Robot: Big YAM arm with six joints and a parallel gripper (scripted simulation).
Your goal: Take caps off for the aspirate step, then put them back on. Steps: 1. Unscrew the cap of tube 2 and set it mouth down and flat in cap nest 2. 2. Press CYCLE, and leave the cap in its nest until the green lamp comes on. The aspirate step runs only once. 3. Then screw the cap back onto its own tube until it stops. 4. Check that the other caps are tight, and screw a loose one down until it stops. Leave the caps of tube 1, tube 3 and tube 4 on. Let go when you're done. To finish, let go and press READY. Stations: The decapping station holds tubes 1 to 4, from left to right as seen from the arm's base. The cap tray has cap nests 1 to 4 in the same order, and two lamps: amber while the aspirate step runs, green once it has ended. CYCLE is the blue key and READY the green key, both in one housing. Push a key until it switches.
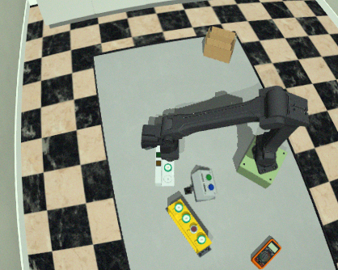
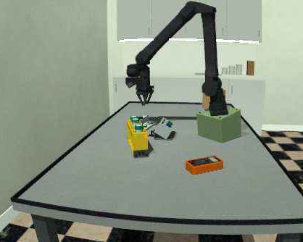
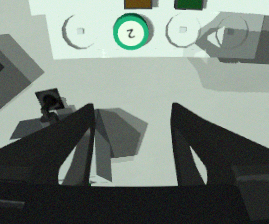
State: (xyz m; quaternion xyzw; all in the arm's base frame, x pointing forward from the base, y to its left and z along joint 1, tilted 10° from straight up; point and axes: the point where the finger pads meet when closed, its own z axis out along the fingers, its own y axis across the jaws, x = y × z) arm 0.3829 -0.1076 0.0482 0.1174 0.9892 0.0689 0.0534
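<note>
My gripper is now 150 mm to the right of the blue cycle key, 140 mm past it and 80 mm above it. The rest, counted from my hand: grey key housing (130 mm behind, 120 mm to the left, 90 mm below); green READY key (150 mm behind, 100 mm to the left, 80 mm below); cap (130 mm below, 10 mm ahead).
</note>
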